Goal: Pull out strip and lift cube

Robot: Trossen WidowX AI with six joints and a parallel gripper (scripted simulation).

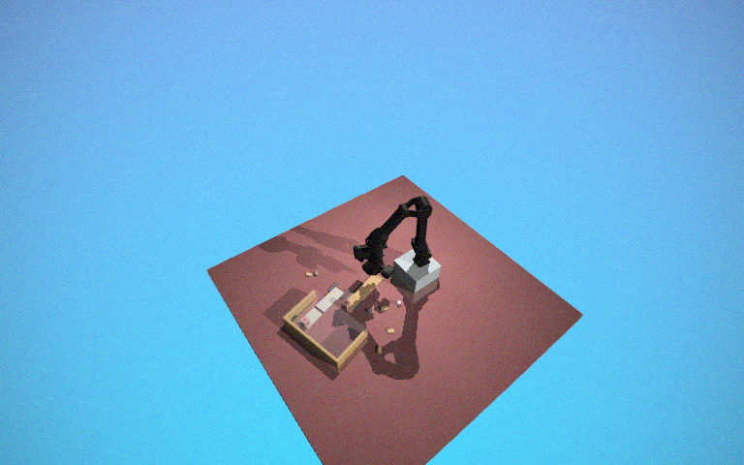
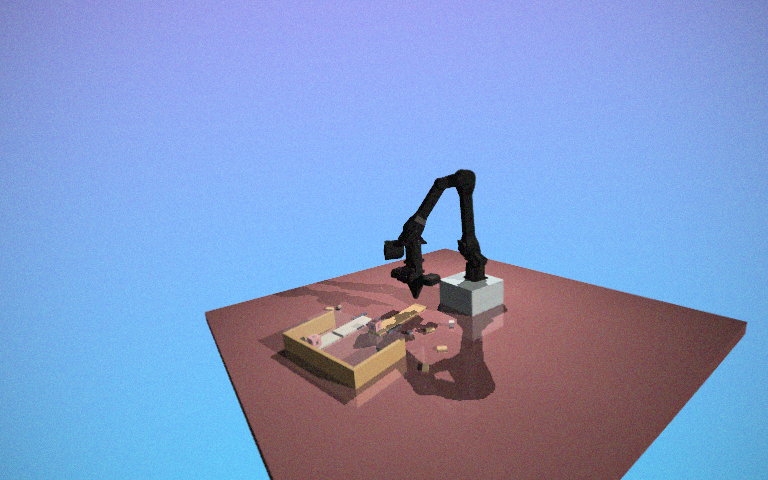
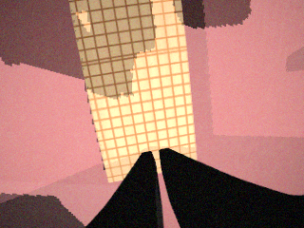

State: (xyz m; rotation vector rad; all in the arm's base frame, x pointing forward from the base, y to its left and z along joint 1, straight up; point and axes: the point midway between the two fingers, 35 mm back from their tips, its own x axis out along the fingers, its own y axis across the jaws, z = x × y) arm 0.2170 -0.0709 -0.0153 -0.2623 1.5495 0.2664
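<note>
Right now my gripper tip is 90 mm short of the tan checked strip, 40 mm above it and 30 mm to the right of it.
</note>
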